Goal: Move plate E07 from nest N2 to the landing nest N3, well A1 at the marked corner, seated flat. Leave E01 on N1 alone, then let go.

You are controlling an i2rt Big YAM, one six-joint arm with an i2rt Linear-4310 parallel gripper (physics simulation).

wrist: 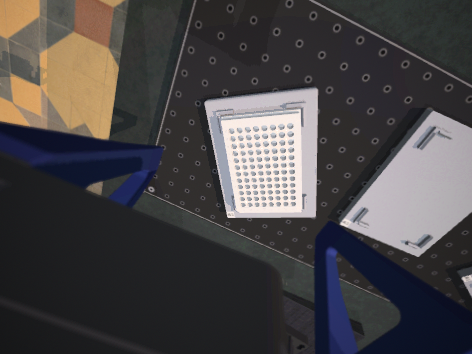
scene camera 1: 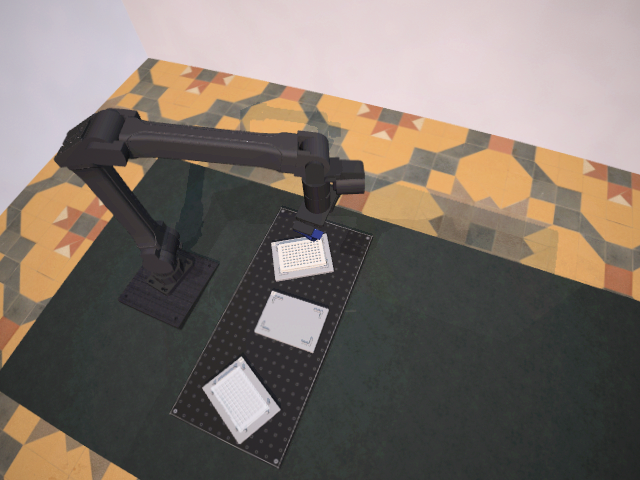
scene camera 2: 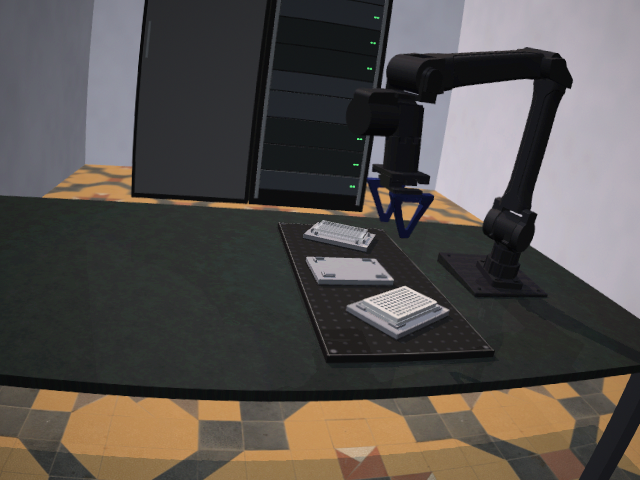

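Note:
A cream 96-well plate lies level on its pale nest. The middle nest is empty, with corner brackets; its A1 label is at the corner near the right finger in the wrist view. A clear-white plate sits on the third nest. No plate or nest numbers are readable. My gripper is open and empty, above the board beside the cream plate, not touching it.
All three nests stand on a black perforated board on the dark green table. The arm's base plate is beside the board. A server cabinet stands behind the table.

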